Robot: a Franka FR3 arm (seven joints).
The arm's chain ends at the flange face. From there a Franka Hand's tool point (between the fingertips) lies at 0.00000 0.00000 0.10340 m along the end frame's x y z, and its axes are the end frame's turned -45 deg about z.
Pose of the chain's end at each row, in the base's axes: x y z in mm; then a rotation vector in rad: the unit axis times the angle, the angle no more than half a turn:
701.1 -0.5 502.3 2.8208 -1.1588 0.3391
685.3 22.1 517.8 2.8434 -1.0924 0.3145
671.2 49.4 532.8 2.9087 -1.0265 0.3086
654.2 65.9 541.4 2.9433 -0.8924 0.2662
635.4 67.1 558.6 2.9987 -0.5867 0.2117
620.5 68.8 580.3 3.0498 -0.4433 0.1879
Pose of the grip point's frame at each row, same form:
719.2 -16.1 401.7 2.9776 0.0087 0.2639
702.1 6.9 416.9 2.9790 0.0772 0.2387
689.1 38.5 431.5 3.0118 0.1611 0.2546
669.6 55.4 439.7 3.0034 0.2962 0.2097
647.8 56.4 456.5 2.9526 0.5970 0.1473
632.1 61.5 477.8 2.9485 0.7477 0.1398

